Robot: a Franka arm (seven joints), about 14 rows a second.
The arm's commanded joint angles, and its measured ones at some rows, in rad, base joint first. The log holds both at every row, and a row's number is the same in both.
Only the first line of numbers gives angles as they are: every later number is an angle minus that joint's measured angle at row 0.
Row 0, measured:
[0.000 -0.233 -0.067 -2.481 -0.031 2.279 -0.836]
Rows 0 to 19, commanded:
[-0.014 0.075 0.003 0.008 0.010 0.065 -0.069]
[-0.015 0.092 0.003 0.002 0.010 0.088 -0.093]
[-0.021 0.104 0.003 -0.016 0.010 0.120 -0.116]
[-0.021 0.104 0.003 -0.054 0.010 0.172 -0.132]
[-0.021 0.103 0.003 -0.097 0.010 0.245 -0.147]
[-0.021 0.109 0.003 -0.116 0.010 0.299 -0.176]
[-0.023 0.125 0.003 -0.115 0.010 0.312 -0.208]
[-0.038 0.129 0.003 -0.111 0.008 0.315 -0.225]
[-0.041 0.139 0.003 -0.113 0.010 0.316 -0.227]
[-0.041 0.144 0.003 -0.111 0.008 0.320 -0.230]
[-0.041 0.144 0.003 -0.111 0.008 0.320 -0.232]
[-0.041 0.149 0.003 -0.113 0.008 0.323 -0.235]
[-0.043 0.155 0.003 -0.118 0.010 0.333 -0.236]
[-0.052 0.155 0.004 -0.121 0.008 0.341 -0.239]
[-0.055 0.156 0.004 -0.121 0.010 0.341 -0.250]
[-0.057 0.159 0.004 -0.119 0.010 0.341 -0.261]
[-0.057 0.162 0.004 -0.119 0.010 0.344 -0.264]
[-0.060 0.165 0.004 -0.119 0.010 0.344 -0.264]
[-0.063 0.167 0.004 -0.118 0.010 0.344 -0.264]
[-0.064 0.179 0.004 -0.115 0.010 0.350 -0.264]
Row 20, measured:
[-0.049 0.164 -0.001 -0.110 0.000 0.320 -0.236]
